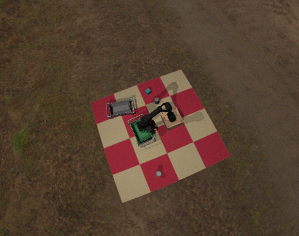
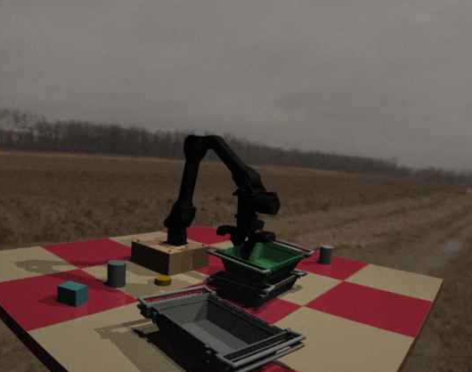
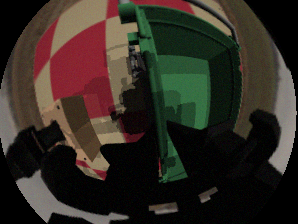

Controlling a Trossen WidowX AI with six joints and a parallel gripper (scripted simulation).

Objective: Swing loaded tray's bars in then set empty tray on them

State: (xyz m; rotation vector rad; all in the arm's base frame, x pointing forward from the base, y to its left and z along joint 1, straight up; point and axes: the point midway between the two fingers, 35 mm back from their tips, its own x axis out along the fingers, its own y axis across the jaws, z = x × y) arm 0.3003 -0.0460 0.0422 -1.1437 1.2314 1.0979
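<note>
The green tray lies 70 mm ahead of my gripper tip, 30 mm above it and 10 mm to the right of it. The rest, counted from my gripper tip: yellow disc: 200 mm behind, 150 mm to the right, 80 mm below; teal cube: 440 mm to the right, 270 mm behind, 70 mm below.
</note>
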